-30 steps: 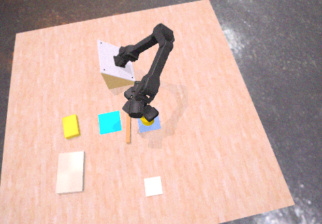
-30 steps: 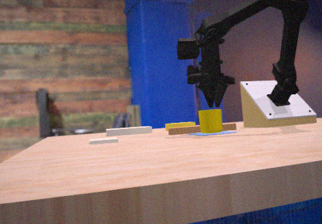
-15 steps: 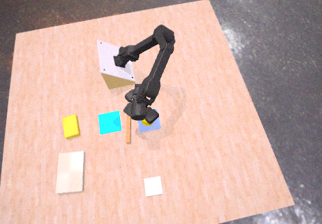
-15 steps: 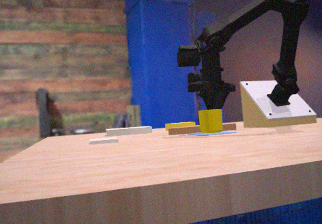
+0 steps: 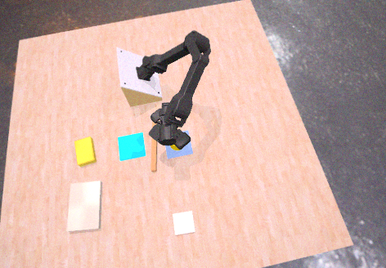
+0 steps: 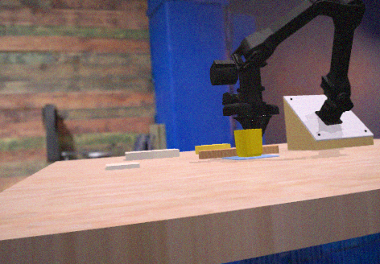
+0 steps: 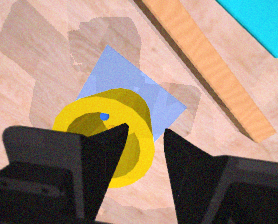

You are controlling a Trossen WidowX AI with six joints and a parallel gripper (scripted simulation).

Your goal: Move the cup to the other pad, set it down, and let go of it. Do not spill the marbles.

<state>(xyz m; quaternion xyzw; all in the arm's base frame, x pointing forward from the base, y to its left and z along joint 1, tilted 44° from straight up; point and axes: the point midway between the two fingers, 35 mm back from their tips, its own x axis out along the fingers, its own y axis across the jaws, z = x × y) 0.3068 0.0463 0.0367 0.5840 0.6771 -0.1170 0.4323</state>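
My gripper tip is 20 mm short of the yellow cup and 10 mm to the right of it. Also, from my gripper tip: cyan pad: 20 mm behind, 180 mm to the right, 40 mm below; wooden bar: 80 mm to the right, 40 mm below; light blue pad: 30 mm ahead, 20 mm to the left, 40 mm below.
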